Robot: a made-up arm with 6 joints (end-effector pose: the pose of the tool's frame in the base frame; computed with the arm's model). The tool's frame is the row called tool. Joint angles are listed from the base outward.
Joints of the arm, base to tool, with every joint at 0 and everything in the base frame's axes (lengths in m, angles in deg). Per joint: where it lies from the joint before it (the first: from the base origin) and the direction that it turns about. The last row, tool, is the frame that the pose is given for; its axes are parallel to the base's.
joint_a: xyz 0 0 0.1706 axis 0 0 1
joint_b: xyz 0 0 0 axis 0 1 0
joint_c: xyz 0 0 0.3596 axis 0 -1 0
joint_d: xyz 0 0 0 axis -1 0 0
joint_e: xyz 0.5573 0 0 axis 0 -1 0
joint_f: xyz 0 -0.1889 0 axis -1 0 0
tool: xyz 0 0 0
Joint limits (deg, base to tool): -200..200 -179.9..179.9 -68..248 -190..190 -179.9..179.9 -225..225
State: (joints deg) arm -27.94 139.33 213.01 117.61 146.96 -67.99
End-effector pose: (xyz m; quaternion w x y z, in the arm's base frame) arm 0.2445 -0.0306 0.4797 0.3954 -0.6781 0.0479 0.6176
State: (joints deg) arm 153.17 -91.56 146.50 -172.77 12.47 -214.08
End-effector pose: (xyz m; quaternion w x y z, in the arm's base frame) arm 0.5173 -0.4716 -0.2995 0.3026 -0.8521 0.2839 0.3188
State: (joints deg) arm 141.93 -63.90 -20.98 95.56 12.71 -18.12
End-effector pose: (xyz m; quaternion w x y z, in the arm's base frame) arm 0.0224 -0.0408 0.8460 0.3616 0.1217 -0.6899 0.6152
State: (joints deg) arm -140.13 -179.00 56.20 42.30 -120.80 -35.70
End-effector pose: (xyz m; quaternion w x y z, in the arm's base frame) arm 0.0792 0.2482 -0.7191 0.3409 -0.5353 -0.7240 -0.2703
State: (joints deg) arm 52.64 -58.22 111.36 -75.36 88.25 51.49
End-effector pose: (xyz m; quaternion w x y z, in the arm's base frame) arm -0.4601 -0.6813 0.6405 0.2613 -0.8905 0.3713 0.0274
